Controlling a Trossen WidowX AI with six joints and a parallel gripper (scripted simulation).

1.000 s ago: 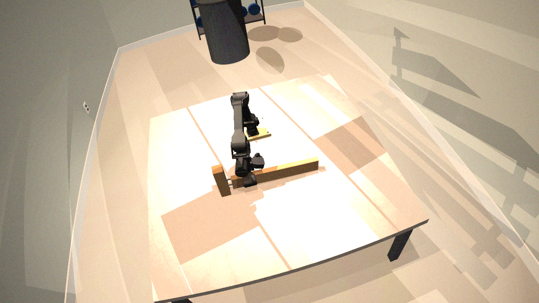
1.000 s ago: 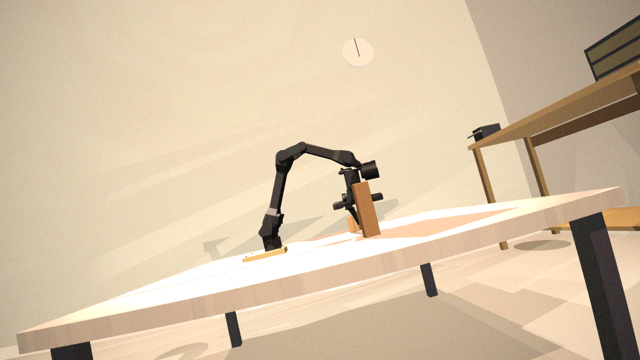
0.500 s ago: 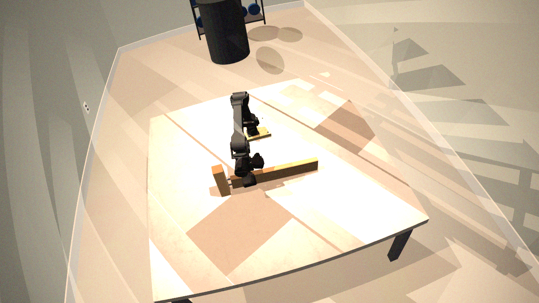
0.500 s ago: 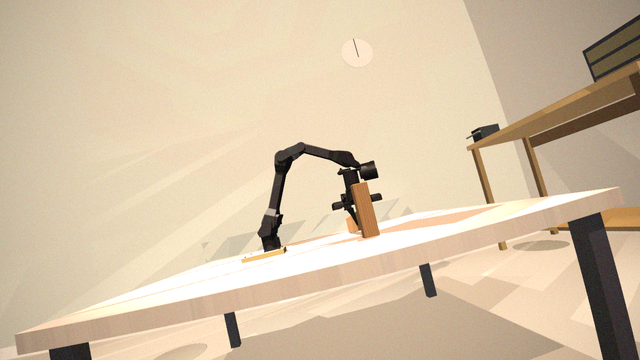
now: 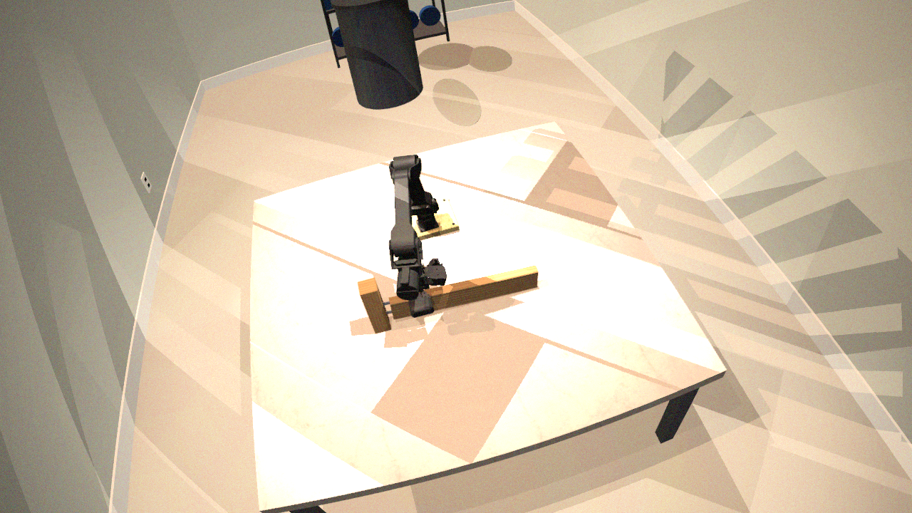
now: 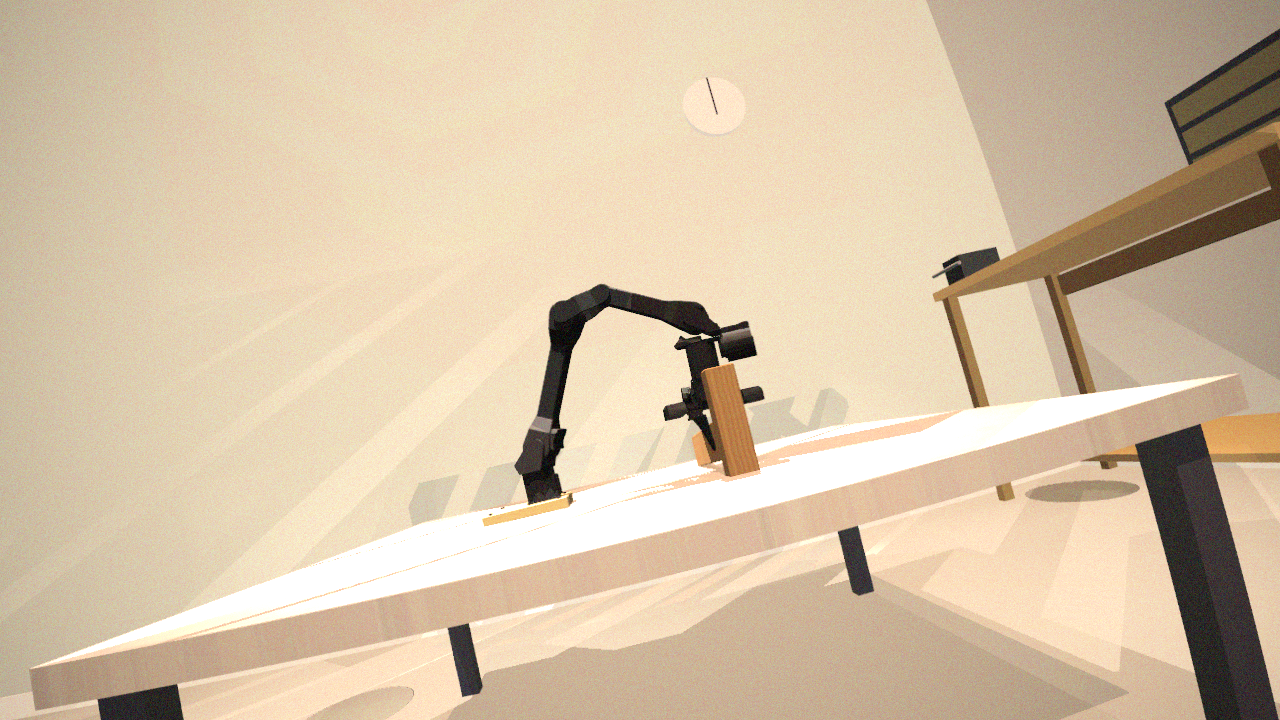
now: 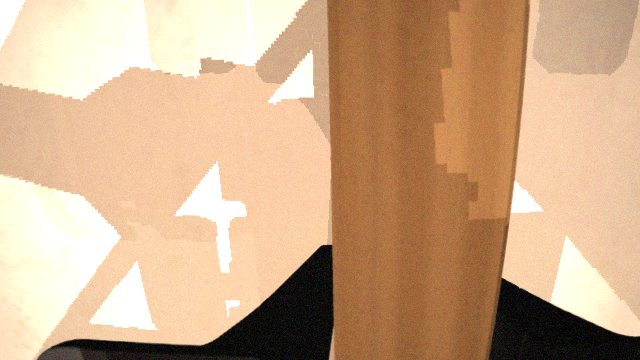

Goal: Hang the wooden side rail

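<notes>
Right now my gripper tip is 130 mm to the left of the headboard post, 40 mm below it and 10 mm past it.
</notes>
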